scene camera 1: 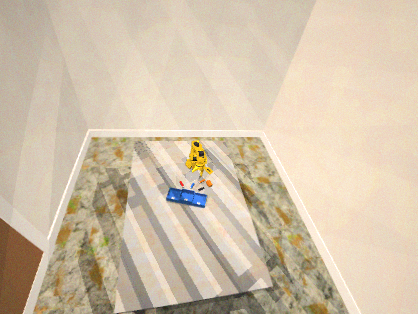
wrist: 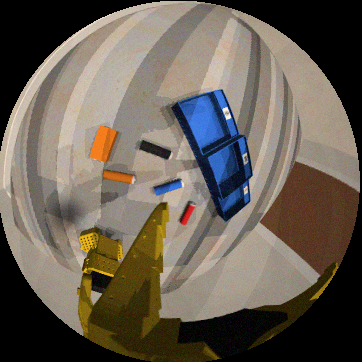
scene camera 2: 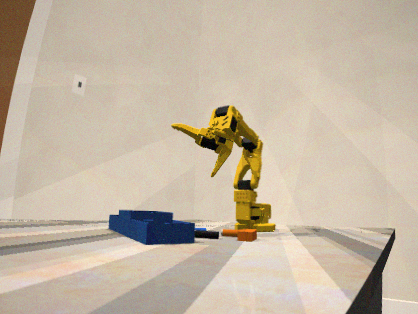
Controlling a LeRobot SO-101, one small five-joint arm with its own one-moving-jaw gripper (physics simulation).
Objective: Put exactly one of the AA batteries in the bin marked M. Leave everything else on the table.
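Frame: origin at the arm's base, x right, y ahead, z up, level; metres.
Where they show: hand at its tool point: [scene camera 1: 201, 175] [wrist: 167, 209] [scene camera 2: 211, 174]; arm's base at its link origin: [scene camera 1: 192, 166] [wrist: 104, 239].
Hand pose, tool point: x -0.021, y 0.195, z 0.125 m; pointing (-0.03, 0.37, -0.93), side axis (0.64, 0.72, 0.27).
Each offset is from my tool point to the top centre of the thing. Level surfaces: height alone.
Four battery-like cylinders lie apart on the table: red @(dx +0.117, dy -0.026, dz -0.111 m) [scene camera 1: 181, 184] [wrist: 187, 213], blue @(dx +0.048, dy -0.008, dz -0.111 m) [scene camera 1: 192, 185] [wrist: 168, 187], orange @(dx -0.026, dy -0.044, dz -0.111 m) [scene camera 1: 202, 181] [wrist: 119, 177] and black @(dx -0.008, dy +0.023, dz -0.111 m) [scene camera 1: 201, 189] [scene camera 2: 207, 234] [wrist: 155, 149]. Three blue bins stand joined in a row, with small white labels. The middle bin @(dx +0.094, dy +0.089, dz -0.079 m) [wrist: 220, 167] has a label that looks like M but is blurred. My gripper [scene camera 1: 205, 172] [scene camera 2: 193, 150] [wrist: 249, 234] is wide open and empty, high above the table, on the arm's side of the bins. In the wrist view the fixed jaw's tip appears just below the blue cylinder.
An orange block @(dx -0.075, dy -0.021, dz -0.108 m) [scene camera 1: 209, 183] [scene camera 2: 247, 235] [wrist: 104, 144] lies beside the orange and black cylinders. The largest bin [wrist: 202, 120] is at the black cylinder's end of the row. The striped table @(dz -0.125 m) [scene camera 1: 190, 260] [scene camera 2: 250, 280] carries these things and my arm's base.
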